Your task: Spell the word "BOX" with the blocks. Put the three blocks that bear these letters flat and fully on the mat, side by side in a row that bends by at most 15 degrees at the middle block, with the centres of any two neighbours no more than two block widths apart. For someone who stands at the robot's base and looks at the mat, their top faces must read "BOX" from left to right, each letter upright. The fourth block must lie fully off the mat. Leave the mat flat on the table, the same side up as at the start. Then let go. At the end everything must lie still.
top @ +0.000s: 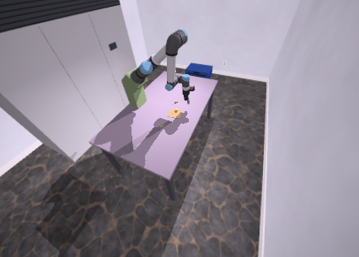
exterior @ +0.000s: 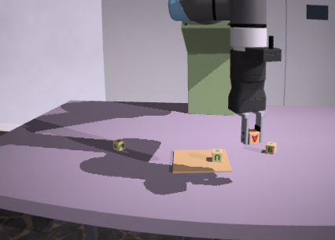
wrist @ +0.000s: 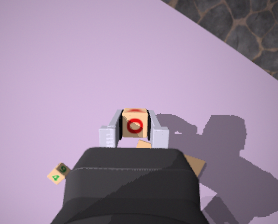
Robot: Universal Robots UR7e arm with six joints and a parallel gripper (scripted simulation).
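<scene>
My hand is 14 cm to the left of the mat, 11 cm above it and 8 cm past it.
</scene>
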